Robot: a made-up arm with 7 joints.
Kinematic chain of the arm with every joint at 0, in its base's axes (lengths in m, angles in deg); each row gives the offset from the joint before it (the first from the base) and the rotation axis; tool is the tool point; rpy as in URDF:
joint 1: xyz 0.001 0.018 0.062 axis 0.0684 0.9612 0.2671
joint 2: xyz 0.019 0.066 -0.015 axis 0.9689 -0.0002 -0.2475
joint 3: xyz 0 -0.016 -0.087 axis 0.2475 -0.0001 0.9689
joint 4: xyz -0.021 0.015 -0.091 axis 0.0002 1 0
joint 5: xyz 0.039 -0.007 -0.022 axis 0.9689 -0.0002 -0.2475
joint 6: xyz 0.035 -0.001 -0.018 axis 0.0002 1 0
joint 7: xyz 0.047 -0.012 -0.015 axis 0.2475 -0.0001 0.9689
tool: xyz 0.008 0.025 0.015 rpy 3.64 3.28 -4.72
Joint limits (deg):
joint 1: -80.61..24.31
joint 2: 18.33..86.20
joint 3: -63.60..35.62
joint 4: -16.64..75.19
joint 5: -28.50..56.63
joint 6: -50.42..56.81
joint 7: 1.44..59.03
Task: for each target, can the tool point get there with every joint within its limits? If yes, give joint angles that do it. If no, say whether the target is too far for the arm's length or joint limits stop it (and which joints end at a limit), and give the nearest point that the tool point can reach.
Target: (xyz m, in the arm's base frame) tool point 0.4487 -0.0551 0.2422
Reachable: no: too far | nearest point 0.3098 0.0148 0.1207 | short by 0.197 m
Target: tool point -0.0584 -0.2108 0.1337
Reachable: no: joint limits stop it (at a limit: joint 1, joint 2, joint 3, joint 4, joint 7) | nearest point 0.1783 -0.0488 0.0680 | short by 0.294 m
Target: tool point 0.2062 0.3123 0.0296
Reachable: yes | joints -47.55 65.82 20.40 56.65 19.93 9.06 43.97
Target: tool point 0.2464 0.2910 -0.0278
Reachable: yes | joints -49.04 64.48 -51.68 51.37 1.18 33.07 10.42
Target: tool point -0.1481 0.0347 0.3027
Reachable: no: joint limits stop it (at a limit: joint 1, joint 2, joint 3, joint 4, joint 7) | nearest point 0.0651 0.1850 0.2197 | short by 0.274 m
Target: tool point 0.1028 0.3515 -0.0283
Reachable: yes | joints -0.60 80.27 -4.75 39.44 0.12 33.97 48.86
